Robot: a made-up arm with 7 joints.
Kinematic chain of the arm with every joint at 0, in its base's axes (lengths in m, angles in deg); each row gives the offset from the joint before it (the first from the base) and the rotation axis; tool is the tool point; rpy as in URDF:
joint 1: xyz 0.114 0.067 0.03 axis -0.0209 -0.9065 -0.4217
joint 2: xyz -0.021 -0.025 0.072 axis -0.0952 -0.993 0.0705
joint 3: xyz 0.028 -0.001 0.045 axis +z
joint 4: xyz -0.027 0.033 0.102 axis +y
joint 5: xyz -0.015 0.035 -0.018 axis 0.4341 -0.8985 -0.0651
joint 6: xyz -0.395 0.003 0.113 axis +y
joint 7: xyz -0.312 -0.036 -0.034 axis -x
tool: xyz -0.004 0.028 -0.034 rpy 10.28 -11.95 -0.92
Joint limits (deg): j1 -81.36..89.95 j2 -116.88..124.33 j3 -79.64..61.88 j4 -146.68..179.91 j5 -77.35..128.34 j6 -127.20..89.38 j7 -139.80..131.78
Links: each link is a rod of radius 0.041 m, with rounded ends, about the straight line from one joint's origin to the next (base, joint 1, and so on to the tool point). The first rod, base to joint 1, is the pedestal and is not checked.
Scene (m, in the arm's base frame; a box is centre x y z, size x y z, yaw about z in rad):
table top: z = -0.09
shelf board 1: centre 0.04 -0.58 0 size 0.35 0.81 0.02 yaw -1.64
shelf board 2: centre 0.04 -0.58 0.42 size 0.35 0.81 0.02 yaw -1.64
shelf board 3: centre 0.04 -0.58 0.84 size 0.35 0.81 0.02 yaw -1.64
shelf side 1: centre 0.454 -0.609 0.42 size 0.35 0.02 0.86 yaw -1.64
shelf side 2: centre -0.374 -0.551 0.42 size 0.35 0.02 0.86 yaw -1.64
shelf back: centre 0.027 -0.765 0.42 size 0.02 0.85 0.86 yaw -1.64
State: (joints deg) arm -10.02 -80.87 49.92 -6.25 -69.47 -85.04 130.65
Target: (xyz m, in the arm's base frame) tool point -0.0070 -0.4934 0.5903
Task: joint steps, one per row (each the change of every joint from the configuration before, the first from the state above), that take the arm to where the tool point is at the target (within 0.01 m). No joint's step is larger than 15 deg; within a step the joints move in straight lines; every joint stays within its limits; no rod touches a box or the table.
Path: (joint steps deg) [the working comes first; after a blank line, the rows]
Joints at the target: 21.42 -59.47 59.44 -15.28 -57.31 -33.97 131.78
Straight joint move there: touches shelf board 2.

1: 10.93 7.78 -10.12 -6.44 4.21 8.58 -1.56
2: 10.93 7.79 -10.12 -6.44 4.21 8.58 -1.56
3: 3.19 1.94 9.92 1.28 1.25 11.30 1.42
4: 3.19 1.95 9.92 1.28 1.24 11.31 1.41
5: 3.20 1.94 9.92 1.29 1.25 11.30 1.42

